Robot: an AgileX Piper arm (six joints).
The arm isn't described. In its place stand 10 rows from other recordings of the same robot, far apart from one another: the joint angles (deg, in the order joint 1, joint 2, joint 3, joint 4, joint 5, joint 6), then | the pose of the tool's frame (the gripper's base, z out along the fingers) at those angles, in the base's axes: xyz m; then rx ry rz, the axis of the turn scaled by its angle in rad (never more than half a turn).
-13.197, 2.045, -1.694, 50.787, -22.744, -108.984 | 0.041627 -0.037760 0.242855 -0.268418 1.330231 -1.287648
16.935, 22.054, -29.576, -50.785, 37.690, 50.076 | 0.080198 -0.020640 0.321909 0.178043 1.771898 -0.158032
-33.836, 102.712, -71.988, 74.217, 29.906, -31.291 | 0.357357 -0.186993 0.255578 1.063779 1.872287 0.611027
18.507, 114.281, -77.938, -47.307, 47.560, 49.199 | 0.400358 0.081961 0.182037 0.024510 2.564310 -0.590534
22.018, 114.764, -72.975, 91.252, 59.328, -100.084 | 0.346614 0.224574 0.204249 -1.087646 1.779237 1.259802
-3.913, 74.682, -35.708, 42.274, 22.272, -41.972 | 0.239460 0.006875 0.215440 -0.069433 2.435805 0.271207
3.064, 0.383, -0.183, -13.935, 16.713, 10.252 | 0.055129 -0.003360 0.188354 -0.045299 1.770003 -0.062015
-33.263, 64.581, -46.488, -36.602, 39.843, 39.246 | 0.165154 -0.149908 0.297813 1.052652 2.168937 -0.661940
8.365, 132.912, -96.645, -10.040, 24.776, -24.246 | 0.493100 0.065787 0.117185 -0.885201 2.402658 -0.262471
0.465, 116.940, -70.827, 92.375, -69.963, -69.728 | 0.387575 -0.082276 0.185759 0.949369 1.748275 -1.123601
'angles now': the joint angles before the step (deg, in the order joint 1, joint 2, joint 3, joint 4, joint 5, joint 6). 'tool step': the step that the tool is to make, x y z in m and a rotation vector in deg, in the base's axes. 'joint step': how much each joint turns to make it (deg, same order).
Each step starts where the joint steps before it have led.
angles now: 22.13, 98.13, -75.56, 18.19, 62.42, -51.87
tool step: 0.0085, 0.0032, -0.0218, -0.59, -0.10, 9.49
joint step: -0.31, 3.73, -0.01, 1.32, -0.47, -10.99
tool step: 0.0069, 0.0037, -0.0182, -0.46, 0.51, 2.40
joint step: 0.12, 3.00, 0.01, 0.38, -1.55, -3.07
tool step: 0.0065, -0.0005, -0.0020, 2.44, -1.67, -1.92
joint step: -0.81, 0.46, 0.13, 2.45, -2.95, -0.93
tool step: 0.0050, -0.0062, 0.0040, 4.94, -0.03, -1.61
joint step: -2.28, -0.22, 0.11, 5.85, -0.36, -3.56
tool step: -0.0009, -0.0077, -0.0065, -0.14, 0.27, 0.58
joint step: -1.18, -0.01, 1.57, 0.49, -0.36, -2.36
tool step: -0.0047, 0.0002, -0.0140, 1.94, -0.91, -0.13
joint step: -0.10, 0.01, 3.81, 3.75, -4.18, -4.04
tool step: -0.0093, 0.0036, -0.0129, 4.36, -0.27, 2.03
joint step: 0.00, -0.01, 4.20, 7.61, -2.35, -8.38
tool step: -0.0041, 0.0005, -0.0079, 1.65, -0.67, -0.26
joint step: 0.00, 0.01, 2.46, 3.74, -2.29, -3.77
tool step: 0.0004, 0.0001, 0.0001, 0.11, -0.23, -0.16
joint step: 0.00, -0.01, 0.02, 0.22, -0.26, -0.14
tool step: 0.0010, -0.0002, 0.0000, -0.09, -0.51, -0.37
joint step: -0.01, -0.01, 0.00, 0.03, -0.63, 0.00
